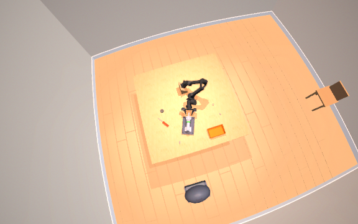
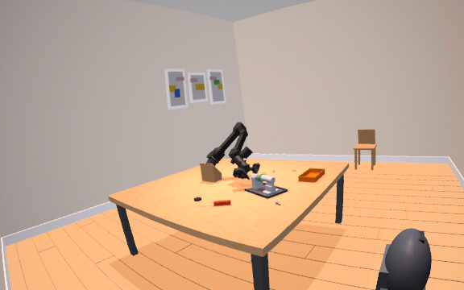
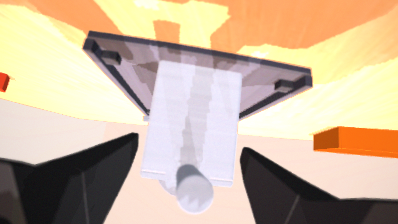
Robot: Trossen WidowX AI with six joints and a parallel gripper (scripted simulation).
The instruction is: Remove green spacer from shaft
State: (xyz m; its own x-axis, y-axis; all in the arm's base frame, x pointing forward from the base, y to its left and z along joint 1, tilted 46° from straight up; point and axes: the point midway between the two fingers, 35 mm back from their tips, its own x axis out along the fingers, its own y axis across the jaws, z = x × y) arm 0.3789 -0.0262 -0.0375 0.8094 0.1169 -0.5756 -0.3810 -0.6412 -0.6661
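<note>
Right now the light grey shaft is 3 cm ahead of my gripper tip, 1 cm to the right of it and 2 cm above it. From my gripper tip the other things lie so: small green spacer: 8 cm ahead, 3 cm to the right, 2 cm above; then small dark disc: 20 cm behind, 30 cm to the right, 6 cm below; then red screwdriver: 5 cm behind, 33 cm to the right, 6 cm below.
</note>
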